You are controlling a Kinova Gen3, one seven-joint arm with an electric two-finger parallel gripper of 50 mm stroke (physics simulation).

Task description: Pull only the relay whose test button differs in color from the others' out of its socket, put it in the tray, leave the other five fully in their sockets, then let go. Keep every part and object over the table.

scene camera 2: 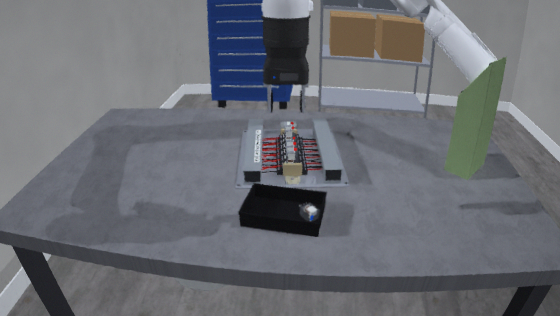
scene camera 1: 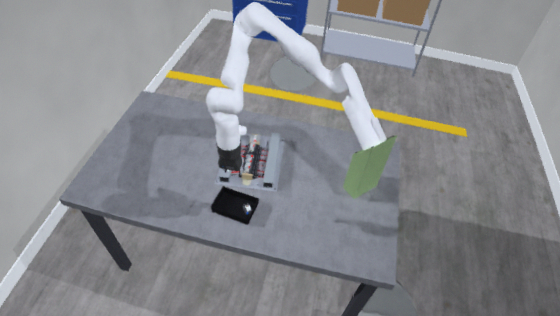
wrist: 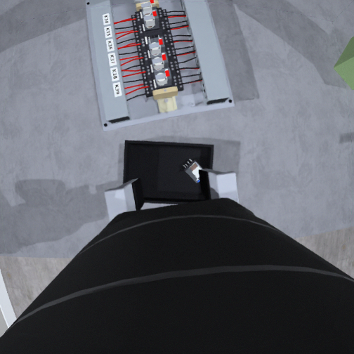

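Seen in the pictures: gripper, fingertip midpoint: [scene camera 2: 286, 110] [scene camera 1: 233, 171]; arm's base, origin of the base link: [scene camera 2: 484, 73] [scene camera 1: 374, 145].
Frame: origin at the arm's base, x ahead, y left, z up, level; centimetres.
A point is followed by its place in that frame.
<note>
The relay with the blue test button [scene camera 1: 247, 209] @[x 45.5, y 20.4, z -25.4 cm] [scene camera 2: 310, 211] @[x 45.6, y 20.6, z -25.4 cm] [wrist: 193, 171] lies tipped over inside the black tray [scene camera 1: 227, 202] @[x 54.6, y 17.1, z -27.5 cm] [scene camera 2: 277, 221] @[x 52.3, y 24.1, z -25.2 cm] [wrist: 155, 167], near its right wall, pins showing in the wrist view. Five relays with red buttons stand in the socket row; the nearest relay [wrist: 161, 78] is by the tan end block. An empty socket [wrist: 152, 34] shows between the second and third relays from the far end. My gripper [scene camera 2: 286, 107] @[x 50.6, y 18.8, z -4.1 cm] [wrist: 170, 186] is open and empty, high above the table and apart from the relay.
The grey panel's right wire duct [scene camera 1: 272, 160] @[x 39.3, y -5.6, z -23.5 cm] [scene camera 2: 327, 150] @[x 39.9, y -2.4, z -23.5 cm] [wrist: 212, 70] and left duct [scene camera 2: 253, 150] @[x 58.5, y -2.5, z -23.5 cm] [wrist: 107, 65] flank the sockets and wires, just behind the tray. A green slanted block [scene camera 1: 367, 170] @[x 0.5, y 4.9, z -9.5 cm] [scene camera 2: 475, 120] @[x 3.1, y 4.9, z -11.0 cm] [wrist: 347, 65] stands at the right by the arm's base.
</note>
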